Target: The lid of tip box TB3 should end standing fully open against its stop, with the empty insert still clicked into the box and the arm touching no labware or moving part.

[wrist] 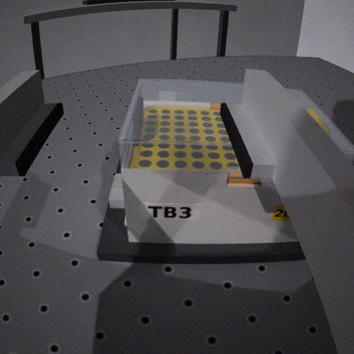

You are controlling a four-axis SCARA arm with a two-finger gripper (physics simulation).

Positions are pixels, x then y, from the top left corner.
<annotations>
A clear lid [171,124]: 14 cm from the lens.
</annotations>
